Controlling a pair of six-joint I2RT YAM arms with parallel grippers.
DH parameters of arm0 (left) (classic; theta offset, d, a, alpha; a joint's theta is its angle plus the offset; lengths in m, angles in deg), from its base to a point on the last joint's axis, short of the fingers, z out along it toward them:
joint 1: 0 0.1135 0.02 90
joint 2: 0 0 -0.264 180
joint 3: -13.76 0 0.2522 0
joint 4: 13.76 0 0.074 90
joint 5: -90 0 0 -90
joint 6: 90 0.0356 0 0
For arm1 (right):
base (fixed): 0 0 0 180
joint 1: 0 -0.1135 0.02 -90
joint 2: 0 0 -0.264 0
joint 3: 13.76 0 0.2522 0
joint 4: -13.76 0 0.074 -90
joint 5: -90 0 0 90
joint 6: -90 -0.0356 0 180
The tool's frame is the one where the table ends.
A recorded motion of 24 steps. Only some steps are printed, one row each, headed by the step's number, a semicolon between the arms.
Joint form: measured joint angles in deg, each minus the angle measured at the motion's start. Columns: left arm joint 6, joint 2, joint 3, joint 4, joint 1, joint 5; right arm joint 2, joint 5, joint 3, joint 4, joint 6, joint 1.
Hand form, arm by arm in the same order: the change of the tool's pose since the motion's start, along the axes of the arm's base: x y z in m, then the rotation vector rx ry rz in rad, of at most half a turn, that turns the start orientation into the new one. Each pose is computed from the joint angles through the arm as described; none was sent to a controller.
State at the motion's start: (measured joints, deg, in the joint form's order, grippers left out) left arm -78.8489 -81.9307 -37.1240 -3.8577 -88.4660 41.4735; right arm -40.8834 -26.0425 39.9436 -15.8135 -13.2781 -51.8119
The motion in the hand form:
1: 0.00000 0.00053 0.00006 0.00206 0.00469 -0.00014; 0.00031 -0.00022 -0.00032 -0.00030 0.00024 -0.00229
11: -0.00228 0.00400 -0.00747 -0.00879 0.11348 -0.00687; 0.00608 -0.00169 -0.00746 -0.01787 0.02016 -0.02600
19: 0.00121 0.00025 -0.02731 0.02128 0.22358 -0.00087; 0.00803 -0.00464 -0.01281 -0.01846 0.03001 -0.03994
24: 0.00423 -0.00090 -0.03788 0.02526 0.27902 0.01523; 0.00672 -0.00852 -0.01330 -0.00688 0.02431 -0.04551
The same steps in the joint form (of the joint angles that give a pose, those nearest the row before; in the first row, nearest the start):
1: -0.24 0.13 -0.02 0.44 0.02 -0.20; 0.00 0.00 -0.07 0.04 0.00 0.13
11: -5.81 0.06 0.55 2.86 0.02 -4.72; -0.74 0.63 -0.94 0.13 -0.07 2.07
19: -10.08 -4.04 0.55 3.15 1.29 -9.97; -0.39 1.18 -2.03 0.37 -0.33 3.32
24: -12.48 -6.19 0.81 2.47 2.16 -12.33; 0.81 1.51 -2.65 0.46 -0.42 3.93

